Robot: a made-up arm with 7 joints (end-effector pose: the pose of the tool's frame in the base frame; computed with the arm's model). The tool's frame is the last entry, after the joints. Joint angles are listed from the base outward.
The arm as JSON. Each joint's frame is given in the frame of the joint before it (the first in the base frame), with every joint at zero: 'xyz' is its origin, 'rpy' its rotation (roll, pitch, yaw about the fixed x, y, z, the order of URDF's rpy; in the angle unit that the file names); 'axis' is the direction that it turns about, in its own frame. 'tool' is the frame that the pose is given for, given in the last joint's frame.
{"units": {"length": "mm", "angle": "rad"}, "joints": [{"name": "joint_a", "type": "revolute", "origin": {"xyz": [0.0, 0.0, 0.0], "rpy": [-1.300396, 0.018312, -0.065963]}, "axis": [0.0, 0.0, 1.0]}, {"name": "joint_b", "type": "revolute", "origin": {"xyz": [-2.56, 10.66, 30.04], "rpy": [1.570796, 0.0, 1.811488]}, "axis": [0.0, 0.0, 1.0]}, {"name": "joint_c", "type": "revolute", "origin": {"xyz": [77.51, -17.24, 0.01], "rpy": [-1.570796, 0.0, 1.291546]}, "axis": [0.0, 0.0, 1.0]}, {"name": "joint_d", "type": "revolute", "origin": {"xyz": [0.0, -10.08, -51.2], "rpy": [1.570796, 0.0, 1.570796]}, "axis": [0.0, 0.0, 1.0]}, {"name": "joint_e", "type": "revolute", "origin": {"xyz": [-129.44, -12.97, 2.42], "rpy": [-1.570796, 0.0, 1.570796]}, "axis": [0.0, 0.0, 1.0]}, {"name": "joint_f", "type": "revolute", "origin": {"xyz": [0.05, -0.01, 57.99], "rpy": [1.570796, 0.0, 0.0]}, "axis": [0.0, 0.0, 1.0]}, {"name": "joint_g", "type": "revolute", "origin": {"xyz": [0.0, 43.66, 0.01], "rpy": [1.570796, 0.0, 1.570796]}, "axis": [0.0, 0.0, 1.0]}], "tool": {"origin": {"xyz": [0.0, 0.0, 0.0], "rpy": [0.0, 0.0, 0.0]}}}
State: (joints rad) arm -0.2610 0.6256 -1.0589 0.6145 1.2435 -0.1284 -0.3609
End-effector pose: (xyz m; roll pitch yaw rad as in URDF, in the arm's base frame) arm 0.0958 0.0489 -0.3198 1.8907 1.4618 -0.6485
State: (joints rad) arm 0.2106 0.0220 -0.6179 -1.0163 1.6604 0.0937 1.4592
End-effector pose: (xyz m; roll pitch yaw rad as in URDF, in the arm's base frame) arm 0.1340 -0.0345 -0.0034 -1.1548 -1.0510 2.3873
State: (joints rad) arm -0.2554 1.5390 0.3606 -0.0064 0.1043 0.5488 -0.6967
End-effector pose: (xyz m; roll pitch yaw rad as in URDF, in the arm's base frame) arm 0.2320 0.1843 0.0820 1.4301 0.3556 0.4270
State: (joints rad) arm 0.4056 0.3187 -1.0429 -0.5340 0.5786 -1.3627 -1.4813
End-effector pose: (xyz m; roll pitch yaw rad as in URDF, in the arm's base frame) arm 0.0280 -0.1010 -0.0925 1.2665 0.1174 -2.5110
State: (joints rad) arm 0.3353 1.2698 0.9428 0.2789 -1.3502 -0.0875 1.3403
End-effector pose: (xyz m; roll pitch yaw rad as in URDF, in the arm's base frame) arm 0.1501 0.2980 0.0428 -0.3722 0.0095 1.9402
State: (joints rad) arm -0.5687 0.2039 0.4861 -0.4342 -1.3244 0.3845 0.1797
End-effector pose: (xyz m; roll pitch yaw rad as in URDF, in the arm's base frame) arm 0.2234 0.1042 0.0303 -1.0295 -0.4704 -0.0130
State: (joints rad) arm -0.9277 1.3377 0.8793 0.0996 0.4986 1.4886 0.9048
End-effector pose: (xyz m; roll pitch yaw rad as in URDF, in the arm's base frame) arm 0.0773 0.2468 0.1699 0.1779 -0.0539 2.5796
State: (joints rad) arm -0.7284 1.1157 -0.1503 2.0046 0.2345 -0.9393 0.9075
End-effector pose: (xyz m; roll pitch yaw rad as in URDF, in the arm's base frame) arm 0.0728 0.3296 -0.1468 1.1849 -0.4973 0.9259
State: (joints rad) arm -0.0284 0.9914 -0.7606 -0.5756 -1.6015 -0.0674 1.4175
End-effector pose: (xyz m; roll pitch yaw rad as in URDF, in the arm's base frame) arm 0.1248 -0.0311 -0.1567 0.3374 1.0948 0.9081
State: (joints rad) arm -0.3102 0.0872 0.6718 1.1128 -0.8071 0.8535 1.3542
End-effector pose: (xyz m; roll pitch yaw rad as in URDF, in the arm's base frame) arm 0.0948 0.0847 -0.3351 2.0524 0.5550 2.9888
